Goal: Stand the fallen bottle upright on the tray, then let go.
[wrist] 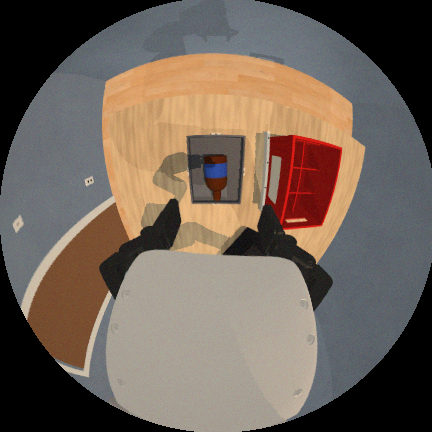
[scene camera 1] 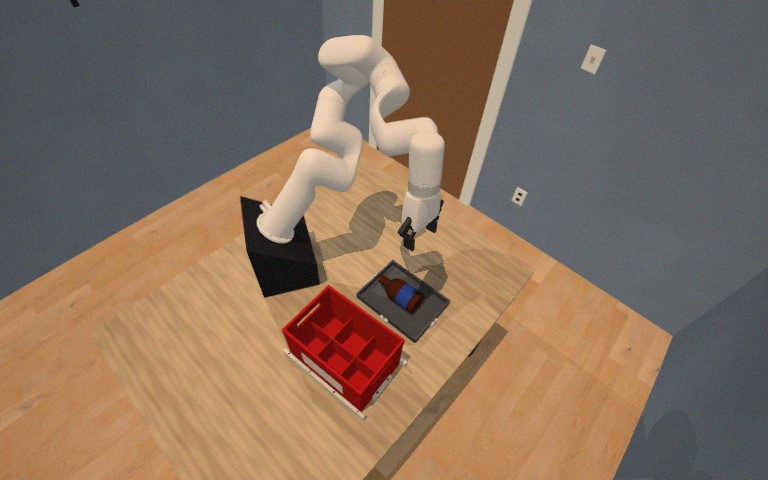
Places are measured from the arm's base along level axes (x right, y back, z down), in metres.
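Pixels of known places: gripper, fingertip midpoint: [wrist: 219,212] [scene camera 1: 420,239]; arm's base, origin of the base link: [scene camera 1: 275,228].
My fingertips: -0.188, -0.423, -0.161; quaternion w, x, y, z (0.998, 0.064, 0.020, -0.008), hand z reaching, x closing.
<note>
Ahead of a thing's pixels: the offset from my fingertips to its top centre, as dx, dy, dz.
A brown bottle @(-0.005, +0.044, +0.276) [scene camera 1: 405,295] [wrist: 215,171] with a blue label lies on its side in the dark grey tray [scene camera 1: 431,310] [wrist: 235,150]. Its neck points to the upper left in the scene view and down toward the gripper in the wrist view. My gripper [scene camera 1: 421,235] [wrist: 219,212] is open, with nothing between its fingers. It hangs above the table, beyond the tray's back edge in the scene view and apart from the bottle. In the wrist view the bottle shows ahead of the gap between the fingertips.
A red crate @(+0.273, +0.007, +0.180) [scene camera 1: 373,380] [wrist: 285,195] with compartments stands beside the tray, its walls higher than the tray's rim. A pale rail [scene camera 1: 322,383] [wrist: 265,165] runs along one side of the crate. The arm's black base block [scene camera 1: 283,266] [wrist: 245,242] stands at the left in the scene view.
</note>
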